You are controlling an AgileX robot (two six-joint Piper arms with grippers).
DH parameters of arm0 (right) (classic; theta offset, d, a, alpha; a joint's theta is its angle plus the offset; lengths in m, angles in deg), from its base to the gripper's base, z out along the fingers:
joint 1: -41.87 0.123 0 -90
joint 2: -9.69 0 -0.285 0
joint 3: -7.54 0 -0.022 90
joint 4: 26.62 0.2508 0 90
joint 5: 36.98 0 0.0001 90
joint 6: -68.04 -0.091 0 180
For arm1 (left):
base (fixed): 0 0 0 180
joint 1: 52.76 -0.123 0 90
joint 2: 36.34 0 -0.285 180
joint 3: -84.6 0 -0.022 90
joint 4: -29.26 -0.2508 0 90
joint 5: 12.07 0 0.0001 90
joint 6: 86.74 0.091 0 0
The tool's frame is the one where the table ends.
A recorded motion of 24 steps. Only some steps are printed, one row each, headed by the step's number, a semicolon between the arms.
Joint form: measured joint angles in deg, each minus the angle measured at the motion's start. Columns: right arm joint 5, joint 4, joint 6, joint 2, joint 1, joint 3; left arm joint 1, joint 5, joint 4, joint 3, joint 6, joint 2.
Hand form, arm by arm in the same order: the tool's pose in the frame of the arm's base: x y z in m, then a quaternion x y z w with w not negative. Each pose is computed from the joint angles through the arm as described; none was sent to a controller.
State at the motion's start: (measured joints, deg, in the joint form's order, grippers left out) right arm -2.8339 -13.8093 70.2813 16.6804 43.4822 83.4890; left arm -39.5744 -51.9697 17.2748 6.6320 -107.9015 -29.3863
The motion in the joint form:
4: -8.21 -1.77 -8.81 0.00 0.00 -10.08; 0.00 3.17 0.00 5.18 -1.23 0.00
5: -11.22 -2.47 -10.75 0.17 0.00 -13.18; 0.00 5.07 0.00 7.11 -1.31 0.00
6: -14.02 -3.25 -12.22 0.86 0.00 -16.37; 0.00 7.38 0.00 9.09 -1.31 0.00
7: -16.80 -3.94 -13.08 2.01 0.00 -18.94; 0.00 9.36 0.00 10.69 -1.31 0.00
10: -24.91 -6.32 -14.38 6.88 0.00 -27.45; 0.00 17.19 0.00 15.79 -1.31 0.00
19: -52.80 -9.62 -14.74 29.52 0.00 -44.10; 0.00 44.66 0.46 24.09 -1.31 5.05
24: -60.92 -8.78 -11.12 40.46 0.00 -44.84; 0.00 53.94 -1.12 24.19 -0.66 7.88
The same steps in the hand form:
4: 0.0173 -0.0071 0.3140 0.09011 0.39276 0.12758 0.90628; 0.0192 -0.0161 0.2891 0.05922 0.37054 -0.23035 0.89785
5: 0.0122 -0.0060 0.3267 0.08906 0.39251 0.14243 0.90428; 0.0170 -0.0150 0.2974 0.05710 0.37019 -0.22821 0.89868
6: 0.0081 -0.0050 0.3397 0.08667 0.39451 0.15204 0.90207; 0.0149 -0.0139 0.3053 0.05466 0.37266 -0.22483 0.89866
7: 0.0073 -0.0040 0.3494 0.08430 0.40532 0.15593 0.89683; 0.0131 -0.0129 0.3116 0.05247 0.37556 -0.22197 0.89829
10: 0.0083 -0.0014 0.3816 0.07394 0.44160 0.15248 0.88106; 0.0080 -0.0093 0.3293 0.04302 0.39675 -0.21071 0.89238
19: 0.0867 0.0041 0.4102 0.07693 0.68396 0.11412 0.71642; 0.0266 -0.0047 0.3350 0.00432 0.57748 -0.16624 0.79929
24: 0.1363 0.0067 0.3802 0.06568 0.79206 0.08691 0.60065; 0.0401 -0.0042 0.3200 0.00277 0.65811 -0.12767 0.74202

